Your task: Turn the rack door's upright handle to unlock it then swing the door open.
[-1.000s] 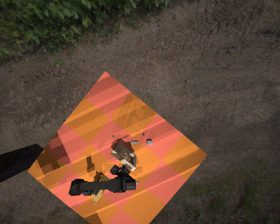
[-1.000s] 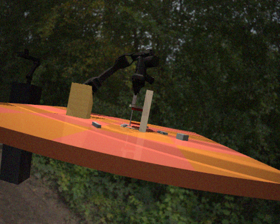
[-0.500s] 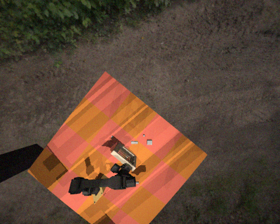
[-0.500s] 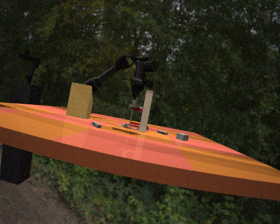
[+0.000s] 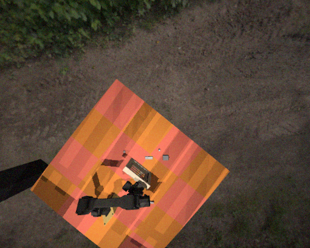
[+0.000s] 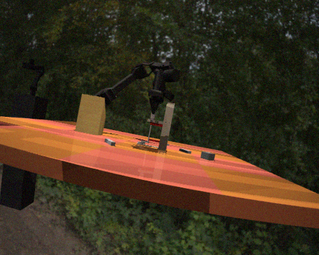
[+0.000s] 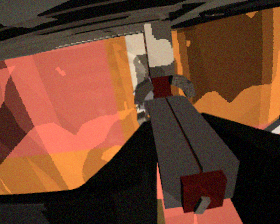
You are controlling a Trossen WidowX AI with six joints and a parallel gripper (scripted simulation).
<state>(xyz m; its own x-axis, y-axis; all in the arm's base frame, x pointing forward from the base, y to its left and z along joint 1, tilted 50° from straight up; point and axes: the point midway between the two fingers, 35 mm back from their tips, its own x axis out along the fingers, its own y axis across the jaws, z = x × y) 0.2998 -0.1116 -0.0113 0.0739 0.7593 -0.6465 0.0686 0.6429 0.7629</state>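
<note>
Right now my gripper tip is 10 mm past the door handle and 30 mm above it.
</note>
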